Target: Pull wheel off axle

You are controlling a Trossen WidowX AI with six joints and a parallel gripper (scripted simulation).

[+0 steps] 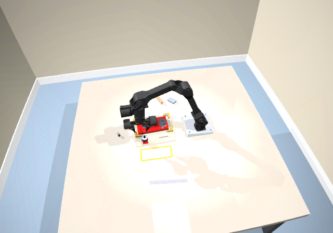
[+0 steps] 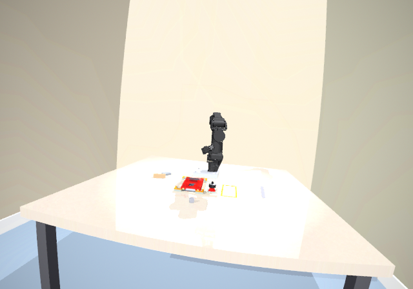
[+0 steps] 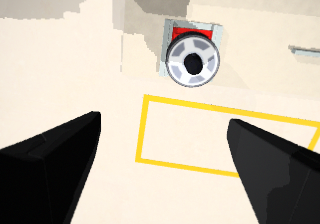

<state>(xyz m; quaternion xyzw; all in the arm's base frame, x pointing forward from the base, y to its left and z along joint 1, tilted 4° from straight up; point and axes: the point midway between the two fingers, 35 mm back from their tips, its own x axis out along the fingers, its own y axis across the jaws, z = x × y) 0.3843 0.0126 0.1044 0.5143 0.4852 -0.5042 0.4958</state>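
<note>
Now: gripper tip 20 mm past the wheel, 10 mm to the left of it and 80 mm above it. The rest, counted from my gripper tip: upright axle 20 mm behind, 10 mm to the right, 90 mm below; then tan block 190 mm behind, 350 mm to the right, 110 mm below; then small grey cube 140 mm ahead, 110 mm to the right, 110 mm below.
</note>
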